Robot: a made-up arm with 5 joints.
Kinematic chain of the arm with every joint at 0, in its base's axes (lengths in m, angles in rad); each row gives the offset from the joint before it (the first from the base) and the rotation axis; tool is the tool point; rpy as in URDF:
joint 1: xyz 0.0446 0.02 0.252 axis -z
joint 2: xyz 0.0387 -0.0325 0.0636 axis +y
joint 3: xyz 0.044 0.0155 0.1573 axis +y
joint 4: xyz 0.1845 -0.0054 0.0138 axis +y
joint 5: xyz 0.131 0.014 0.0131 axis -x
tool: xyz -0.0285 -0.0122 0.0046 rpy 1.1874 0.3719 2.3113
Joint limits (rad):
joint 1: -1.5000..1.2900
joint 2: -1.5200..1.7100
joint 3: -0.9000..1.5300
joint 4: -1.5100..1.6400
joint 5: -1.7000..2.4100
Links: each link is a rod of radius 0.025 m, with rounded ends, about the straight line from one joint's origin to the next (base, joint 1, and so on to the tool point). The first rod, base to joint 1, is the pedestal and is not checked.
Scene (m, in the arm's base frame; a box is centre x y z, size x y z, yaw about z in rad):
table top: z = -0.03
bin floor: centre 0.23 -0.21 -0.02 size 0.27 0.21 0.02 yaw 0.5
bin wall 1: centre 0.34 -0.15 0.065 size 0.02 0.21 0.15 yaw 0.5
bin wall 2: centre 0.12 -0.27 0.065 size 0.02 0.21 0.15 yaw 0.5
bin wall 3: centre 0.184 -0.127 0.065 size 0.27 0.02 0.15 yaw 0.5
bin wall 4: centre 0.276 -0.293 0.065 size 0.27 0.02 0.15 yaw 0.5
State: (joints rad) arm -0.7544 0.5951 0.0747 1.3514 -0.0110
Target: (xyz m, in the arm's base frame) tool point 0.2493 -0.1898 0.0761
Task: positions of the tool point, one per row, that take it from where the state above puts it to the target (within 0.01 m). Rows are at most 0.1 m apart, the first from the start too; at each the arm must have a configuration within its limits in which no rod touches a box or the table.
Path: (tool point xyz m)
1: 0.3126 0.1291 0.2173
2: 0.3338 0.0463 0.2171
3: 0.3298 -0.0394 0.2169
4: 0.3008 -0.1205 0.2166
5: 0.2493 -0.1898 0.2164
6: 0.2559 -0.1957 0.1466
7: 0.2493 -0.1898 0.0761

